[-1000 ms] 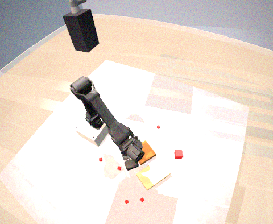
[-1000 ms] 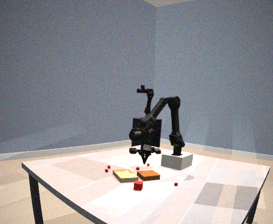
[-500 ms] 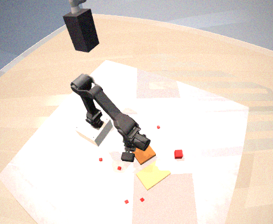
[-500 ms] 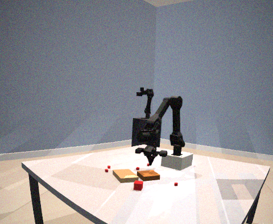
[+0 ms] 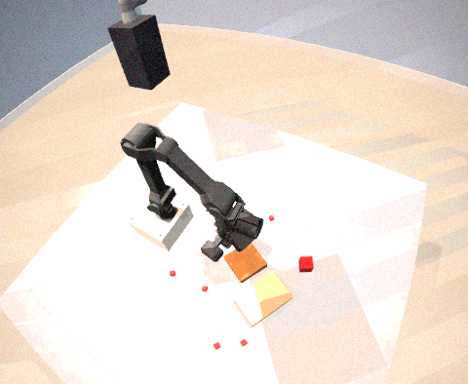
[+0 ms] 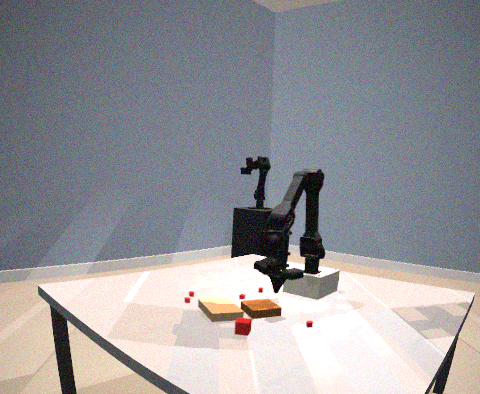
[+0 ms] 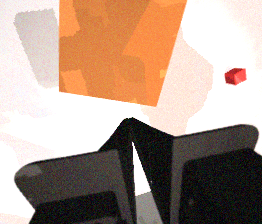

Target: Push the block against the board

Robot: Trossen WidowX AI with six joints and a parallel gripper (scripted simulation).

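My gripper tip is now 6 cm short of the orange square block, 5 cm above it and 2 cm to the left of it. Also, from my gripper tip: pale cream board 16 cm ahead, 11 cm to the right, 5 cm below; then red cube 25 cm ahead, 5 cm to the left, 4 cm below.
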